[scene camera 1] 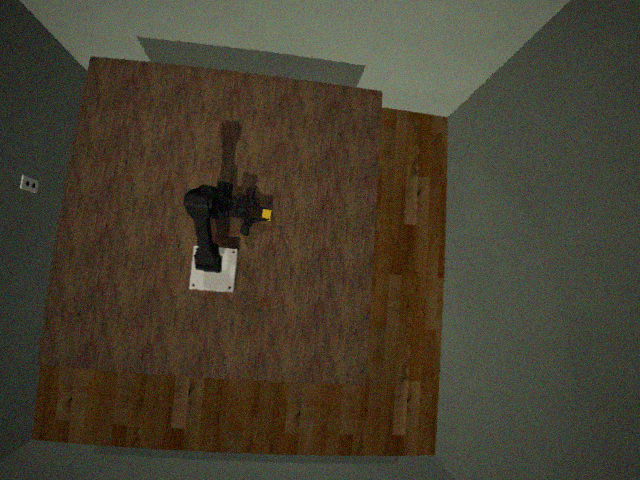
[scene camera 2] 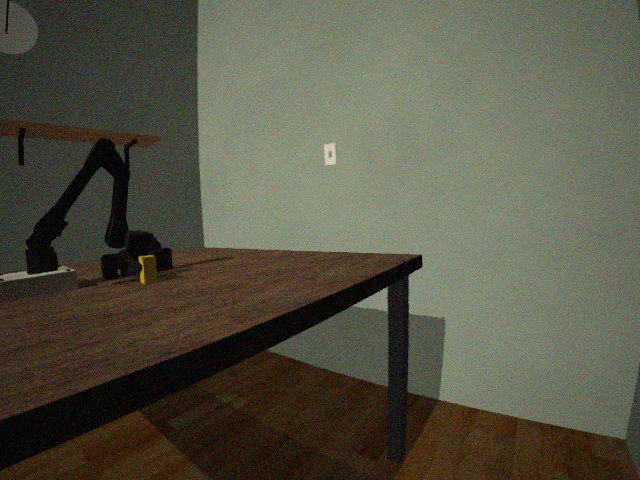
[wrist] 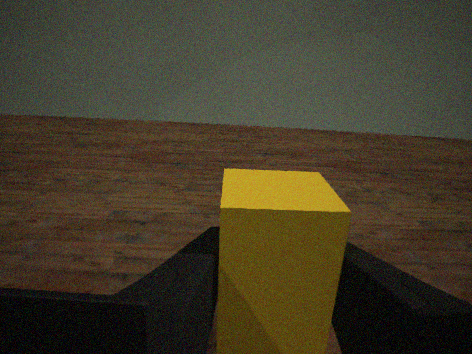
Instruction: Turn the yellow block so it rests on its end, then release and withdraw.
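Note:
The yellow block [scene camera 1: 266, 214] [scene camera 2: 148, 269] [wrist: 282, 280] is upright, its long side vertical and its small end face on top. In the scene camera 2 view its lower end is at the table top, but whether it touches is hard to tell. My gripper [scene camera 1: 264, 215] [wrist: 268, 241] is level and low over the table, shut on the block, with one dark finger on each side of it in the wrist view. The fingertips are partly hidden behind the block in the scene camera 2 view.
The wooden table [scene camera 1: 289, 310] [scene camera 2: 248, 294] carries the arm's white base plate [scene camera 1: 227, 268] [scene camera 2: 67, 281]. A wall shelf [scene camera 2: 67, 133] is behind the arm in the scene camera 2 view. The table's right edge lies beyond the block in the scene camera 1 view.

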